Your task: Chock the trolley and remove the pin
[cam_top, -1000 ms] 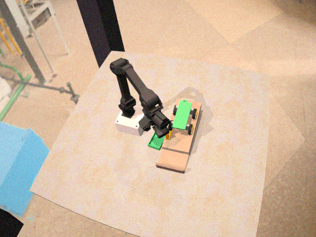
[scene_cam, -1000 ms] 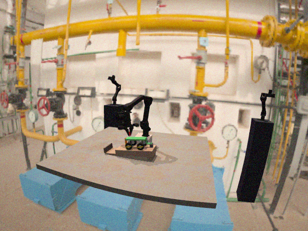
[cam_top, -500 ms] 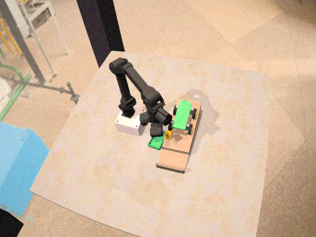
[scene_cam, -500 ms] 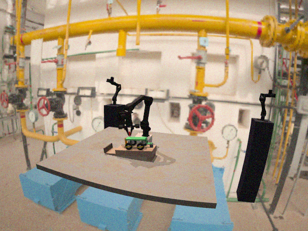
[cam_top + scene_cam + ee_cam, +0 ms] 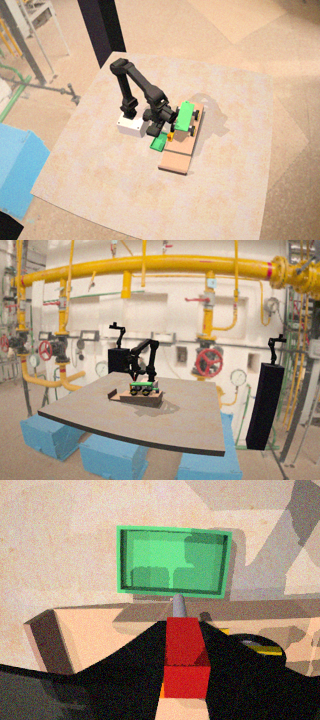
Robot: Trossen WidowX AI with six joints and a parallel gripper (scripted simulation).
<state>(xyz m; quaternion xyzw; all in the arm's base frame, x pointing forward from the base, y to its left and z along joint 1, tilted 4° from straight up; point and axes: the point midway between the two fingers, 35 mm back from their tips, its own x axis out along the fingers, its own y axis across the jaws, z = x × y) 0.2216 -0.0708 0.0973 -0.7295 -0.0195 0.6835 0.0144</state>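
Now: the green tray 14 cm below my gripper tip and 2 cm behind it. Round my gripper tip: red-headed stop pin (right at my gripper tip); then yellow chock (5 cm below, 5 cm ahead, 1 cm to the left); then trolley (11 cm to the left, 10 cm ahead, 2 cm below).
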